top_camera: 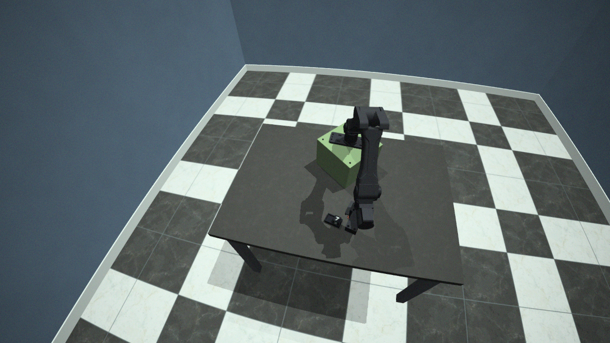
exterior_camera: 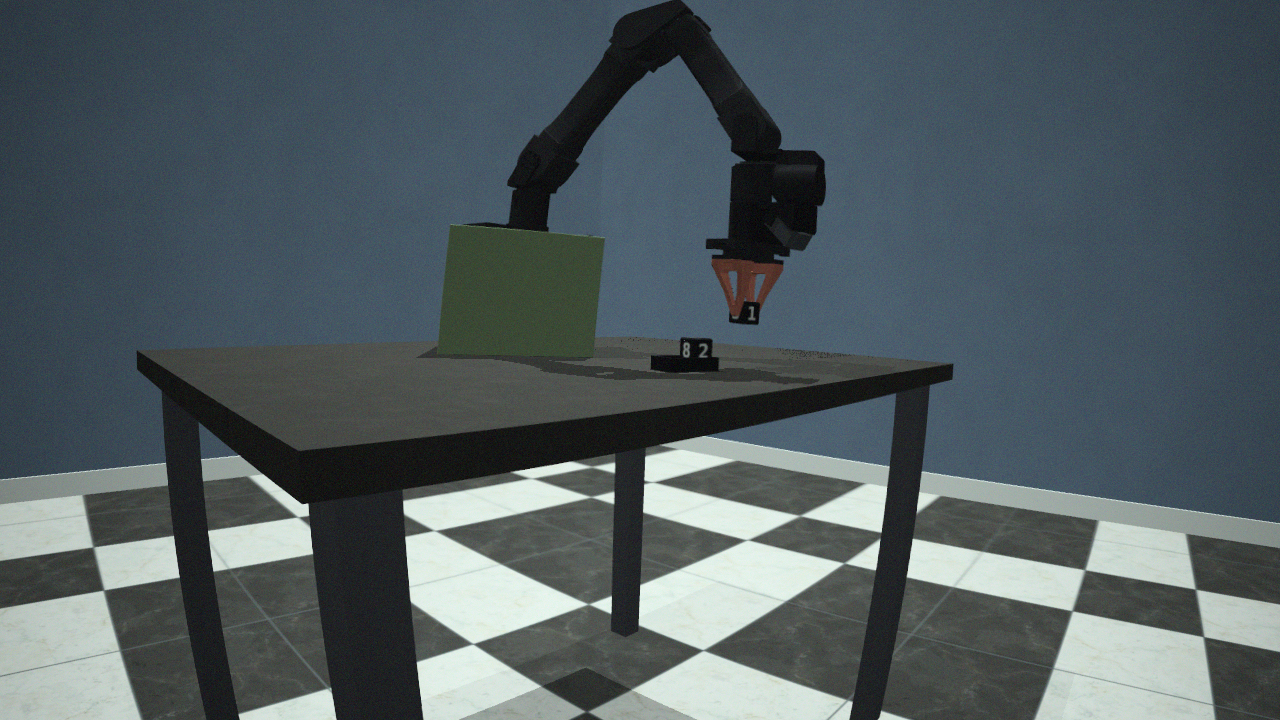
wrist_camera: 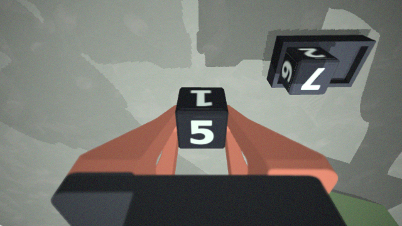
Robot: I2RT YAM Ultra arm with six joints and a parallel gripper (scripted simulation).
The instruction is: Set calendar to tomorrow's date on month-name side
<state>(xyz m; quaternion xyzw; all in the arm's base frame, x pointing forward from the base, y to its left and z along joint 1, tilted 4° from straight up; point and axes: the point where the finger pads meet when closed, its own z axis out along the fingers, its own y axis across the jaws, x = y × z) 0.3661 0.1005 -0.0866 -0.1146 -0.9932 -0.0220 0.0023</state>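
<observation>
Right now my hand is 2 cm past the black tray, 10 cm to the left of it and 7 cm above it. The rest, counted from my hand: calendar cube (right at my hand).
</observation>
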